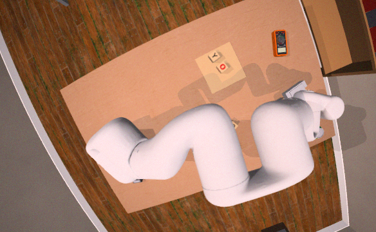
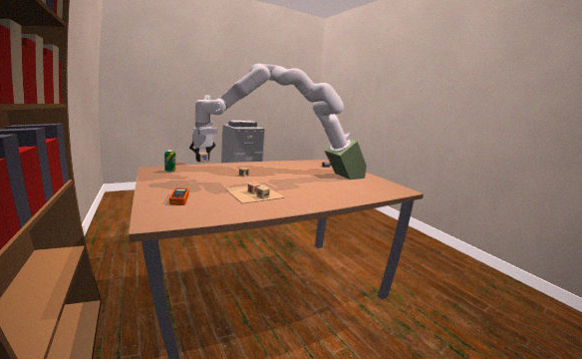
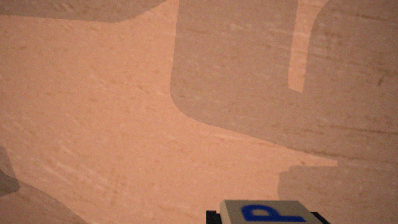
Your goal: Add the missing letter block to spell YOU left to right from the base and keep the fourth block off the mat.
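My hand is 29 cm to the right of the tan mat, 14 cm past it and 12 cm above it. From my hand the other things lie so: orange multimeter: 24 cm to the left, 19 cm ahead, 10 cm below; green soda can: 25 cm to the right, 12 cm ahead, 6 cm below.
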